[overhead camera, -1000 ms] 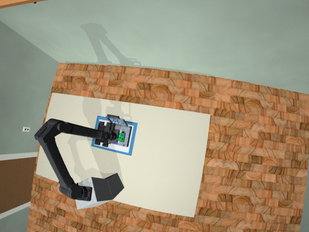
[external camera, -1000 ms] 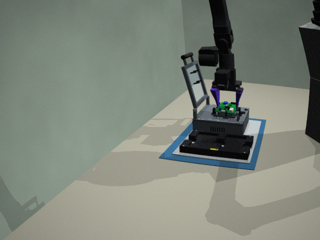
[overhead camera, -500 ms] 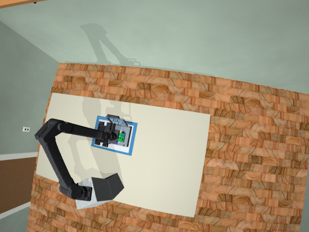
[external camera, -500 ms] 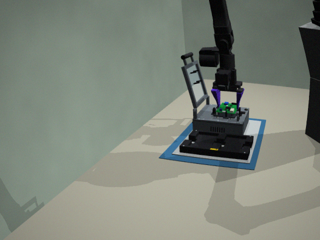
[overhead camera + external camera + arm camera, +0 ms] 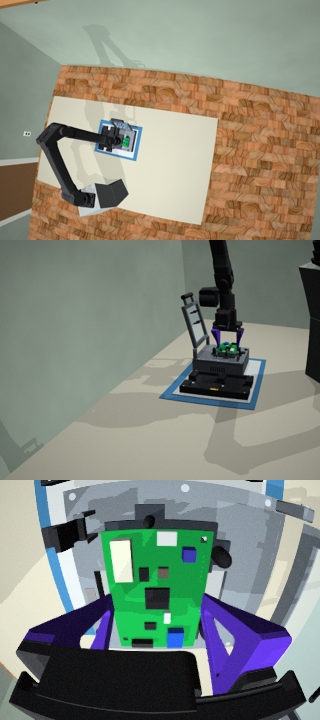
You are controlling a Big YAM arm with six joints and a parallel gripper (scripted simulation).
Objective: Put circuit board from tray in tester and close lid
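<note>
My gripper is now right at the green circuit board. The rest, counted from my hand: tester: 4 cm ahead, 3 cm to the left, 3 cm above; tester lid: 12 cm ahead, 10 cm above, 2 cm to the right; tester plate: 1 cm below, 1 cm ahead.
</note>
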